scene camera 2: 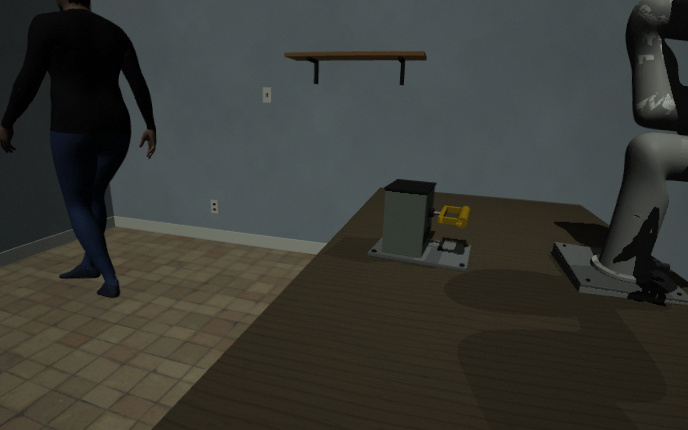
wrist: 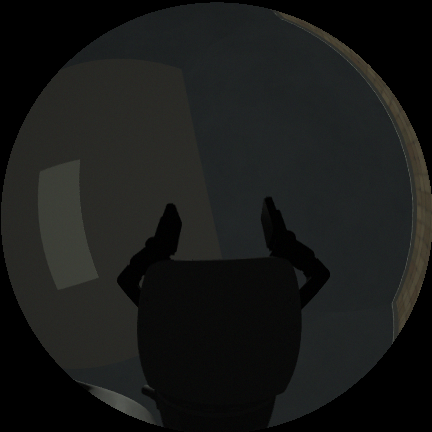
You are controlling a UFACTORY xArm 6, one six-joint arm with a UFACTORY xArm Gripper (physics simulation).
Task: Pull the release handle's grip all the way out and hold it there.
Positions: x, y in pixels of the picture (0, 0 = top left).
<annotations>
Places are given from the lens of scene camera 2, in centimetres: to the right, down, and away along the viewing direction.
base plate [scene camera 2: 442, 254]: 25, 10, 93
</annotations>
